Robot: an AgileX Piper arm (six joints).
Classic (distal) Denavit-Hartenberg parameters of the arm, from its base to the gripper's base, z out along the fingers. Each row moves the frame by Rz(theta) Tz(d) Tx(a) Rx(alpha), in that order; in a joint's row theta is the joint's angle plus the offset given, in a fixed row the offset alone. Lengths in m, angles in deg.
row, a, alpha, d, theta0
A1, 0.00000, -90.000, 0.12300, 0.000
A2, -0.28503, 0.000, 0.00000, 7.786
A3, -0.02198, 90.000, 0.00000, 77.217
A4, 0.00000, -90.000, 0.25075, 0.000
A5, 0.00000, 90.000, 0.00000, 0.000
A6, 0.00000, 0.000, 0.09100, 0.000
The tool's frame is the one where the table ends.
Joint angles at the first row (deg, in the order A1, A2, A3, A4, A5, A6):
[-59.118, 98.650, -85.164, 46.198, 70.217, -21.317]
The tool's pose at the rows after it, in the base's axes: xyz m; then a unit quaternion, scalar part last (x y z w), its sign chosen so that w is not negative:
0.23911, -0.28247, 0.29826, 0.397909, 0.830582, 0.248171, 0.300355
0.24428, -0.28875, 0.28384, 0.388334, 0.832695, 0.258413, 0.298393
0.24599, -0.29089, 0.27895, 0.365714, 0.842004, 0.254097, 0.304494
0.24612, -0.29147, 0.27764, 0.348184, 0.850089, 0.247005, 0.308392
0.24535, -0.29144, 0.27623, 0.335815, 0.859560, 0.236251, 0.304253
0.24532, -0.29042, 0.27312, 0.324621, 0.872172, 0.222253, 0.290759
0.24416, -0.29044, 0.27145, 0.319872, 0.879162, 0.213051, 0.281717
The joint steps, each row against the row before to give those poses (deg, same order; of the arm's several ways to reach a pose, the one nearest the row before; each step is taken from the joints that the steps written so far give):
[-0.373, 3.290, 0.001, 0.869, -0.227, -0.617]
[0.000, 2.471, 0.000, 1.380, -0.287, -2.793]
[0.001, 0.826, 0.000, 0.470, -0.195, -3.646]
[-0.001, 0.176, -0.002, -0.148, -0.082, -2.462]
[0.104, -0.001, 0.003, -1.316, -0.059, -1.312]
[0.477, 0.077, -0.002, -2.521, -0.081, -0.530]
[0.120, 0.000, 0.001, -1.676, -0.001, -0.129]

